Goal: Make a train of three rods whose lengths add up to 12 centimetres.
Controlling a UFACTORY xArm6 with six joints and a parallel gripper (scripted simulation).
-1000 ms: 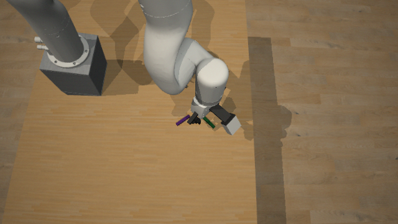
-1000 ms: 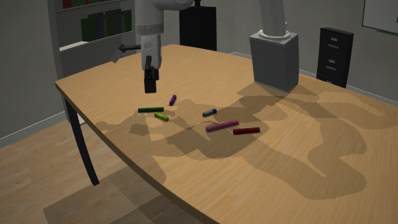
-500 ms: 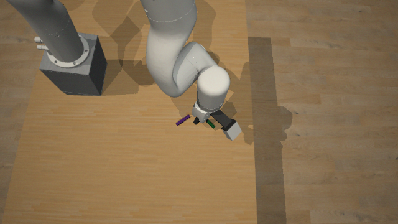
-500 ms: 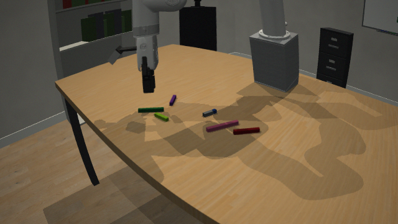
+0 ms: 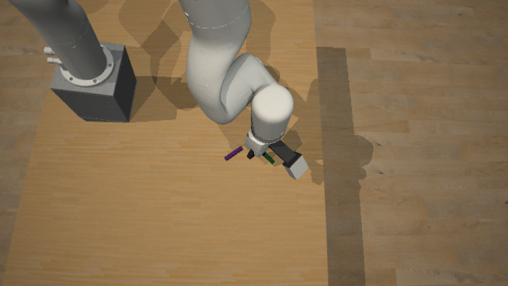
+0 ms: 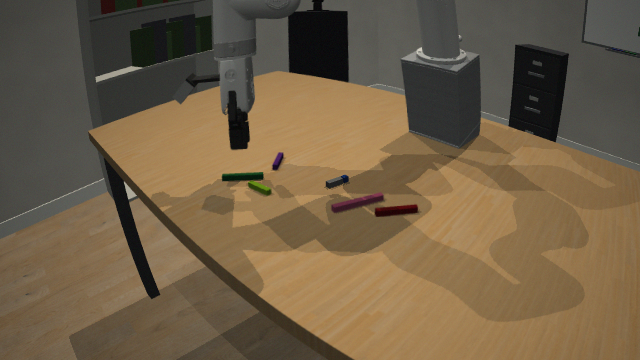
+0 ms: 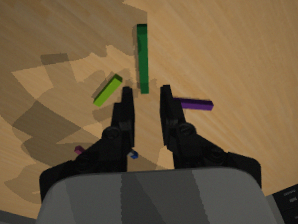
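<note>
The green rod is 8 cm below my hand. The rest, counted from my hand: purple rod 9 cm behind, 8 cm below; then grey rod 14 cm to the left, 9 cm behind, 8 cm below; then lime rod 8 cm below, 6 cm to the left, 1 cm ahead.
</note>
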